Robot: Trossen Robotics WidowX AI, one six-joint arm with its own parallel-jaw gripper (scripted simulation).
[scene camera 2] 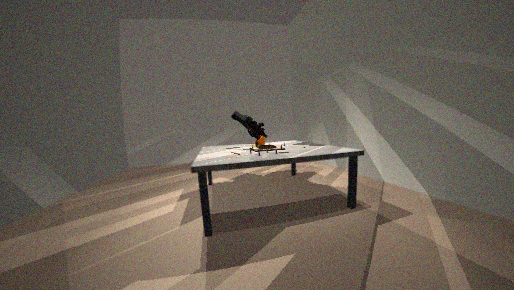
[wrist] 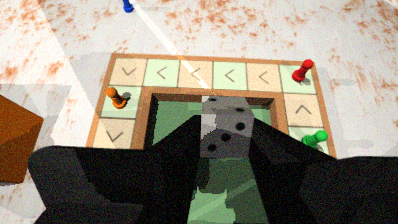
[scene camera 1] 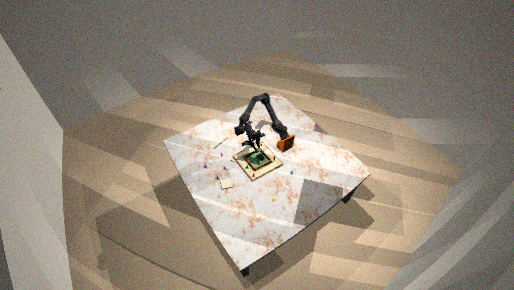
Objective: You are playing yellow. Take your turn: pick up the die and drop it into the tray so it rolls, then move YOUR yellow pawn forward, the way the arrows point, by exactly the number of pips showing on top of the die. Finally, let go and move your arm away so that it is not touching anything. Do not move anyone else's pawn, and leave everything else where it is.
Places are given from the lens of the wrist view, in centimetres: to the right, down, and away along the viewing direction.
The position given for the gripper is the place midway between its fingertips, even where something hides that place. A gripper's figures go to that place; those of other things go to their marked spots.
gripper (wrist: 222, 123): 1, 1, 11
grey die (wrist: 227, 122): 1, 0, 9
